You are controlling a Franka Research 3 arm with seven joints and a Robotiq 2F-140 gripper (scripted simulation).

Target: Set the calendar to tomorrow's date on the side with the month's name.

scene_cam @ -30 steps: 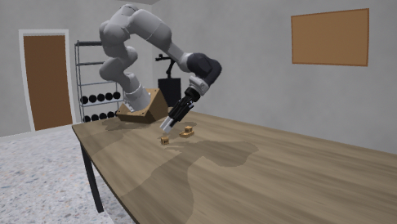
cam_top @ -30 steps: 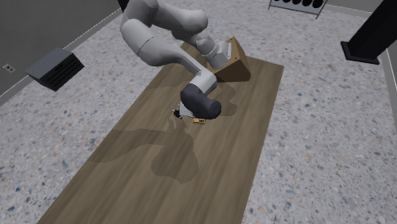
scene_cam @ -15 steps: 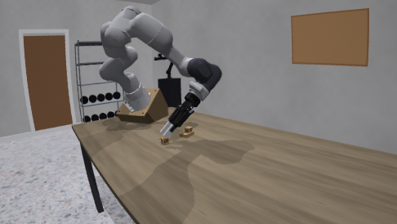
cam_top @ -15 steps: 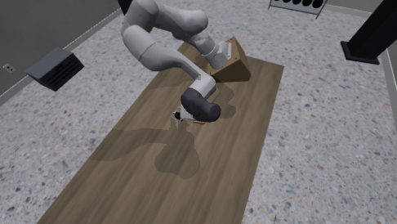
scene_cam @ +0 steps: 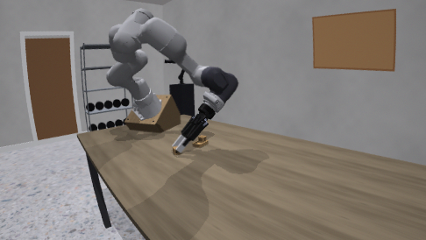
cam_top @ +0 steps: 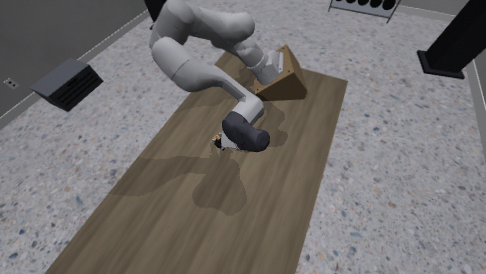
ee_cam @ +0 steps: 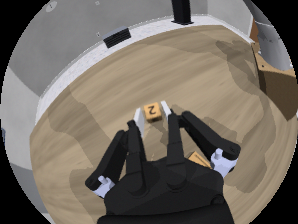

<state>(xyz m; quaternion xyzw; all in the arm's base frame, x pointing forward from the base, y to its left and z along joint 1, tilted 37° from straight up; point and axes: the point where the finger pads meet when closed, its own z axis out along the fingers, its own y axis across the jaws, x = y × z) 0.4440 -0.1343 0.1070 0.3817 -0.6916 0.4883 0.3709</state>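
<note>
Right now my hand is 10 mm past the cube, 20 mm to the left of it and 30 mm above it. Round my hand: tray (130 mm to the left, 30 mm below).
</note>
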